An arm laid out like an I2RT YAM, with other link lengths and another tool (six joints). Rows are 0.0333 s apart.
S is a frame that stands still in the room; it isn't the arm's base.
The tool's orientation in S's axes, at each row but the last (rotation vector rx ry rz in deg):
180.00, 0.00, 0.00
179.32, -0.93, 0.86
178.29, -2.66, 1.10
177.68, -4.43, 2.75
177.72, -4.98, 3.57
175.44, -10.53, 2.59
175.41, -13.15, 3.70
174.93, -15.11, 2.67
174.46, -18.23, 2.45
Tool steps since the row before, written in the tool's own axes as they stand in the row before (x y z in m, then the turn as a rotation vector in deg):
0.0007, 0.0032, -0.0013, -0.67, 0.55, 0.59
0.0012, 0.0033, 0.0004, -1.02, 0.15, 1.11
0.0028, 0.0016, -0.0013, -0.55, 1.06, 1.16
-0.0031, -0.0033, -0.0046, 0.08, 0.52, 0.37
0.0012, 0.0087, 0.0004, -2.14, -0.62, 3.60
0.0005, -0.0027, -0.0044, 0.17, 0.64, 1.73
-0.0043, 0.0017, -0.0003, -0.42, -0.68, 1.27
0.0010, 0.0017, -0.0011, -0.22, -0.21, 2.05
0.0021, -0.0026, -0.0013, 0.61, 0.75, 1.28
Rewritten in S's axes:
0.0007, -0.0032, 0.0013, -0.67, -0.55, -0.59
0.0012, -0.0033, -0.0003, -1.01, -0.15, -1.12
0.0027, -0.0016, 0.0014, -0.57, -1.08, -1.14
-0.0031, 0.0036, 0.0044, 0.06, -0.54, -0.35
0.0007, -0.0088, 0.0000, -1.96, 0.60, -3.71
0.0007, 0.0029, 0.0042, 0.13, -0.78, -1.67
-0.0045, -0.0010, 0.0002, -0.27, 0.64, -1.33
0.0007, -0.0018, 0.0013, -0.13, 0.08, -2.07
0.0026, 0.0022, 0.0012, 0.47, -0.96, -1.20

